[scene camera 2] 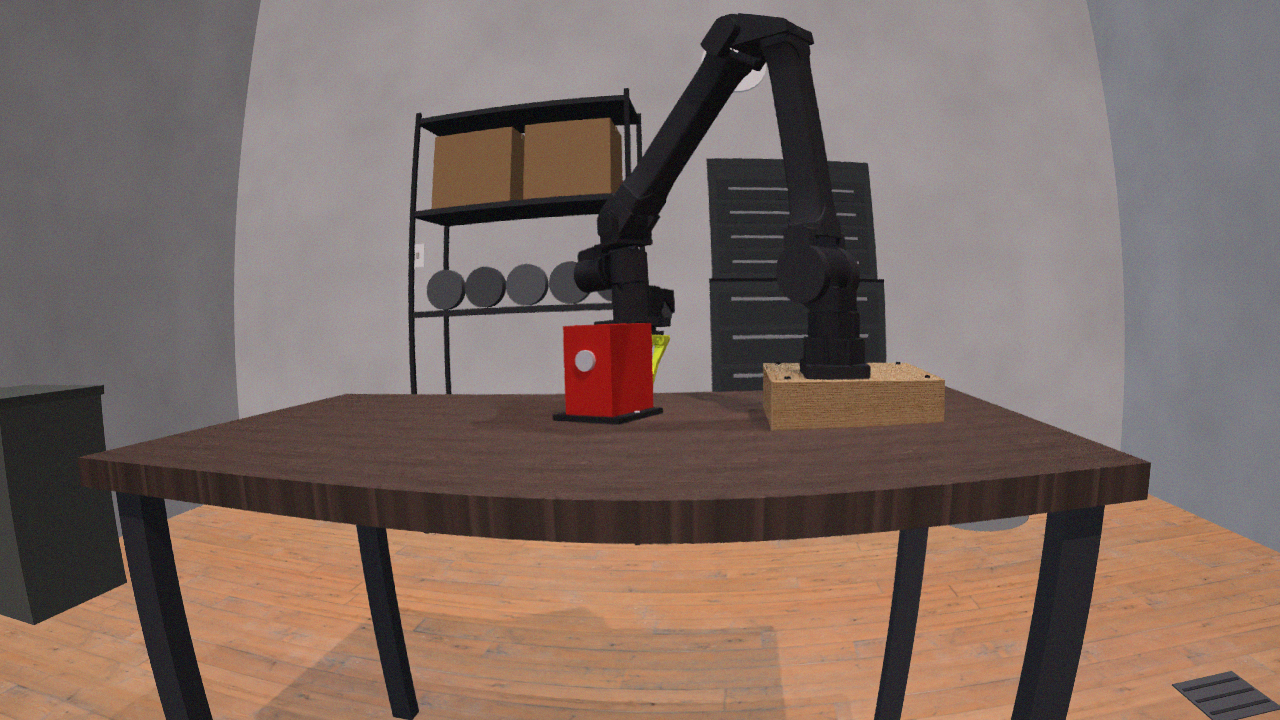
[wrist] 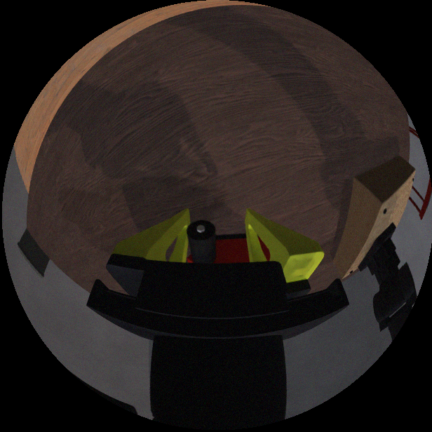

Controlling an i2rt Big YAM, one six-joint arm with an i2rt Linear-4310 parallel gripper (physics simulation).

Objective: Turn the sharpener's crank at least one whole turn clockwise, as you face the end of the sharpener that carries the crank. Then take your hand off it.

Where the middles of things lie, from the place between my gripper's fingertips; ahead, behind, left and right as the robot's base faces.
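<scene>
My gripper is 30 mm below the red sharpener (scene camera 2: 608,372), and I see that my gripper is also 20 mm short of it and 90 mm to the right of it.
</scene>
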